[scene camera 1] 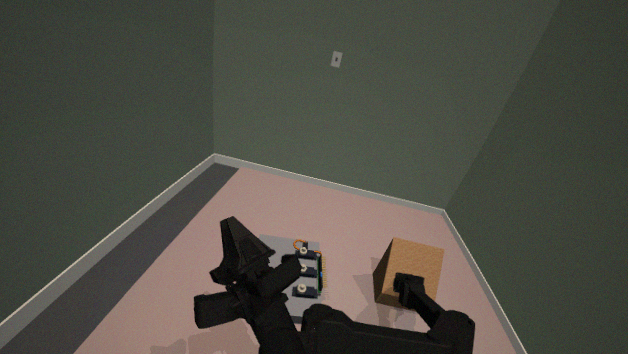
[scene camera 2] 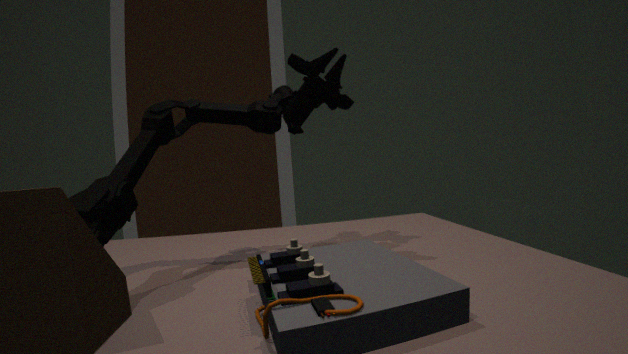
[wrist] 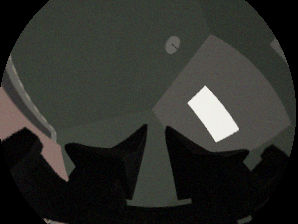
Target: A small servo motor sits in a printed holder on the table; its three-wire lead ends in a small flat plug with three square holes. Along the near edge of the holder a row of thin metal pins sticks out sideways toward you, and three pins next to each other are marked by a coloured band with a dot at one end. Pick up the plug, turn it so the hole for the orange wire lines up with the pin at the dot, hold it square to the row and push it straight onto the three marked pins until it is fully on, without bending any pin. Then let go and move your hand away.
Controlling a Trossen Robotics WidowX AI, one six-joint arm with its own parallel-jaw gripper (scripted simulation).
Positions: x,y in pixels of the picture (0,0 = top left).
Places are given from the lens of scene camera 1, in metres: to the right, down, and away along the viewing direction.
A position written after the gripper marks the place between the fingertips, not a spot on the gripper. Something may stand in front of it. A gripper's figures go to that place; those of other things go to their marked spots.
gripper (scene camera 1: pixel 226 218): -0.13, 0.06, 0.31
grey holder (scene camera 1: pixel 283 246): -0.12, 0.27, 0.81
